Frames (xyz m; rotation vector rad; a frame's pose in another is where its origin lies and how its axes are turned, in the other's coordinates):
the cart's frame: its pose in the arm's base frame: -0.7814 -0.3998 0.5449 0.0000 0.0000 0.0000
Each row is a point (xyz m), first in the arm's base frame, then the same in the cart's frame.
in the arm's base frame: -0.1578 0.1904 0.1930
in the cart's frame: 0.6236 0.5902 -0.3519
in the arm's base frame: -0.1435 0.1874 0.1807
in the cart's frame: 0.6379 0.5872 -0.3642
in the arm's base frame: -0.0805 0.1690 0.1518
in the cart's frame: 0.7009 0.5688 -0.3931
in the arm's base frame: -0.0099 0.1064 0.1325
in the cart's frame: 0.7715 0.5062 -0.4124
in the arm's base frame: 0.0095 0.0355 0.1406
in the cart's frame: 0.7909 0.4353 -0.4043
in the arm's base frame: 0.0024 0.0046 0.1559
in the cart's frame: 0.7838 0.4044 -0.3890
